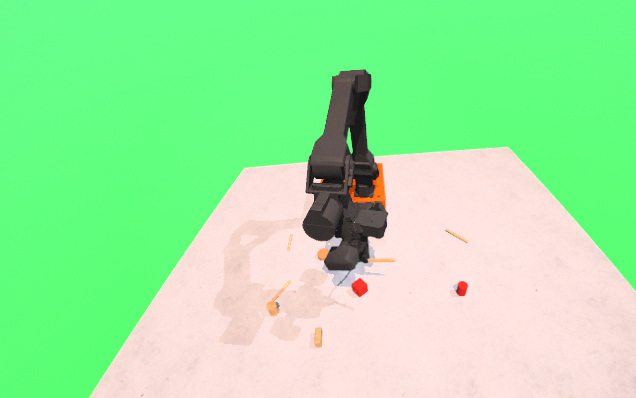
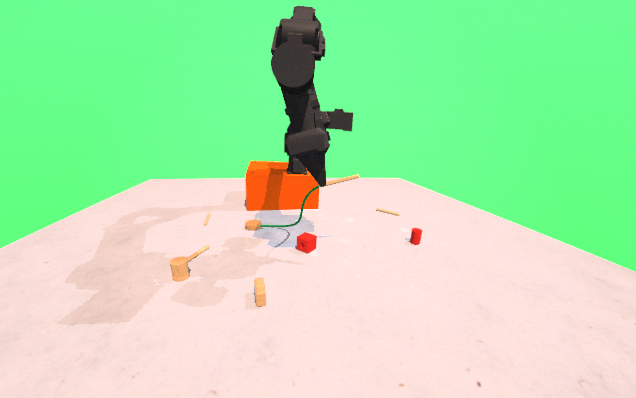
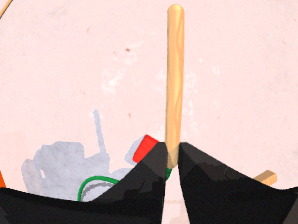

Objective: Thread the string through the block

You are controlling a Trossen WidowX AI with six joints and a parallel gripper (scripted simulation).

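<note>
Right now my gripper tip is 13 cm short of the small wooden block, 10 cm to the left of it and 13 cm above it. Round my gripper tip: thin wooden stick: 1 cm to the left, 1 cm above; red cube: 2 cm behind, 3 cm to the right, 13 cm below; round wooden button: 13 cm behind, 16 cm to the right, 13 cm below.
</note>
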